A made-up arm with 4 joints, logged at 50 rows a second.
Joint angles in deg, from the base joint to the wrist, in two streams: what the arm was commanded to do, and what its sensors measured. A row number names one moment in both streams.
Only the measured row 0 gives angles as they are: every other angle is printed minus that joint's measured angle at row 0.
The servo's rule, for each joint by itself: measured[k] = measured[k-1] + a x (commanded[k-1-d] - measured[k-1]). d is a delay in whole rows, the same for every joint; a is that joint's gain. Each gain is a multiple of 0.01, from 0.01 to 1. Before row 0 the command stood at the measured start. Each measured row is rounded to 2 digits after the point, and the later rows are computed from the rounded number. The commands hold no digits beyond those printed.
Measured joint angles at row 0:
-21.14 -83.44 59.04 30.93
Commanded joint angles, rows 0 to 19:
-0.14 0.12 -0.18 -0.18
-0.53 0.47 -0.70 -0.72
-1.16 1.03 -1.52 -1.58
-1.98 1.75 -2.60 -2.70
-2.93 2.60 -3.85 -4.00
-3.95 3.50 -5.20 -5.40
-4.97 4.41 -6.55 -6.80
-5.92 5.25 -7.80 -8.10
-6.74 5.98 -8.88 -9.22
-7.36 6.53 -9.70 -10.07
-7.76 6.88 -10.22 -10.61
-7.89 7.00 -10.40 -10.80
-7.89 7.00 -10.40 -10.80
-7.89 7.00 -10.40 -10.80
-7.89 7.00 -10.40 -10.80
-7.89 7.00 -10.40 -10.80
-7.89 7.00 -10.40 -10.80
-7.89 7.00 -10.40 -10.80
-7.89 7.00 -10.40 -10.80
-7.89 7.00 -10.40 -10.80
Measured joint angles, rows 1 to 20:
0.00 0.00 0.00 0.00
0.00 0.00 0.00 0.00
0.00 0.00 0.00 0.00
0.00 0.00 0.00 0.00
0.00 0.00 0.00 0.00
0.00 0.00 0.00 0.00
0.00 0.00 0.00 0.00
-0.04 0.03 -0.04 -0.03
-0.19 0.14 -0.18 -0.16
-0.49 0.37 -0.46 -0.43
-0.95 0.73 -0.91 -0.86
-1.56 1.22 -1.53 -1.46
-2.30 1.81 -2.30 -2.21
-3.13 2.49 -3.19 -3.08
-3.99 3.21 -4.16 -4.03
-4.84 3.93 -5.15 -5.02
-5.62 4.61 -6.11 -5.98
-6.28 5.20 -6.97 -6.86
-6.78 5.67 -7.69 -7.61
-7.12 6.02 -8.26 -8.22
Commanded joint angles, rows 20 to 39:
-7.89 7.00 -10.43 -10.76
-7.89 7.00 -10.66 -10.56
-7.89 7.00 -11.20 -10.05
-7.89 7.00 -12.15 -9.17
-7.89 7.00 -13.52 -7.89
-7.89 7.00 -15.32 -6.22
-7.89 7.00 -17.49 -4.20
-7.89 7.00 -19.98 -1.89
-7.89 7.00 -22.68 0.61
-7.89 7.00 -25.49 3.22
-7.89 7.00 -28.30 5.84
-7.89 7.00 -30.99 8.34
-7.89 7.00 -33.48 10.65
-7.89 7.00 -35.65 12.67
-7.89 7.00 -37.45 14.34
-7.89 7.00 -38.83 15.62
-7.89 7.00 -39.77 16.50
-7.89 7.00 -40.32 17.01
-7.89 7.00 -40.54 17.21
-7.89 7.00 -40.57 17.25
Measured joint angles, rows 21 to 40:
-7.36 6.27 -8.71 -8.71
-7.52 6.46 -9.06 -9.11
-7.63 6.60 -9.34 -9.43
-7.71 6.70 -9.56 -9.69
-7.77 6.78 -9.74 -9.90
-7.81 6.84 -9.88 -10.07
-7.83 6.88 -9.99 -10.21
-7.85 6.91 -10.08 -10.31
-7.86 6.93 -10.20 -10.36
-7.87 6.95 -10.41 -10.30
-7.88 6.96 -10.78 -10.09
-7.88 6.97 -11.36 -9.67
-7.88 6.98 -12.19 -9.01
-7.88 6.99 -13.30 -8.10
-7.88 6.99 -14.70 -6.92
-7.88 6.99 -16.38 -5.49
-7.88 6.99 -18.29 -3.84
-7.88 6.99 -20.39 -2.00
-7.88 6.99 -22.62 -0.04
-7.88 6.99 -24.90 1.99

